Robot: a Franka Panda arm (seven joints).
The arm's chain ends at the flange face. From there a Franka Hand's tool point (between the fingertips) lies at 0.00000 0.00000 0.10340 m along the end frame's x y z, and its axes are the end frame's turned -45 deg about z.
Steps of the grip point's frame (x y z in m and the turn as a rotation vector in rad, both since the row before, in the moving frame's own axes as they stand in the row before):
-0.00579 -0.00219 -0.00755 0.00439 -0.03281 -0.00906
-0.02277 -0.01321 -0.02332 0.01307 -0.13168 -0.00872
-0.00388 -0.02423 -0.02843 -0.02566 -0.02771 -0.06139
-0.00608 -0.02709 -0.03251 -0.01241 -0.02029 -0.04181
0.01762 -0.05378 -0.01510 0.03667 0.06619 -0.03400
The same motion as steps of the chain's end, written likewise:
-0.00293 0.00046 -0.00749 -0.02010 -0.02630 -0.00906
-0.01493 -0.00193 -0.02242 -0.08387 -0.10235 -0.00872
-0.01985 -0.01829 -0.02836 -0.03774 -0.00145 -0.06139
-0.02293 -0.01726 -0.03248 -0.02312 -0.00557 -0.04181
-0.02760 -0.04294 -0.01480 0.07273 0.02087 -0.03400

